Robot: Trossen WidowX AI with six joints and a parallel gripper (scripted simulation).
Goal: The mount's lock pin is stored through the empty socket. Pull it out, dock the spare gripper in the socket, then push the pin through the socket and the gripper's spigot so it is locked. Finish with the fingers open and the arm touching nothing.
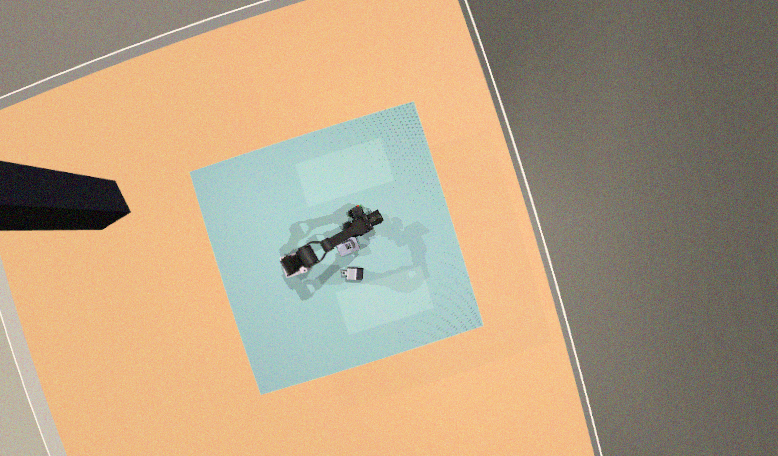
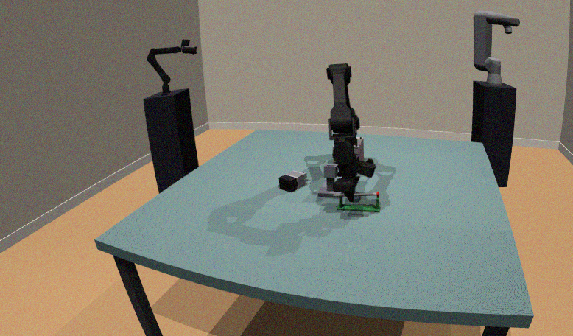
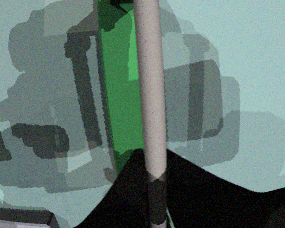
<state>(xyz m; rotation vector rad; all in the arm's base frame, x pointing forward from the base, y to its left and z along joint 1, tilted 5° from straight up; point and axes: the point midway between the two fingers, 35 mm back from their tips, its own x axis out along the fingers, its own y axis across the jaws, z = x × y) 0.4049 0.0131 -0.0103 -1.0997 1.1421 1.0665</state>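
Now: the green cradle 2 cm to the left of my gripper tip. Also, from my gripper tip: socket: 13 cm behind, 7 cm to the right, 2 cm above; spare gripper: 19 cm behind, 21 cm to the right.
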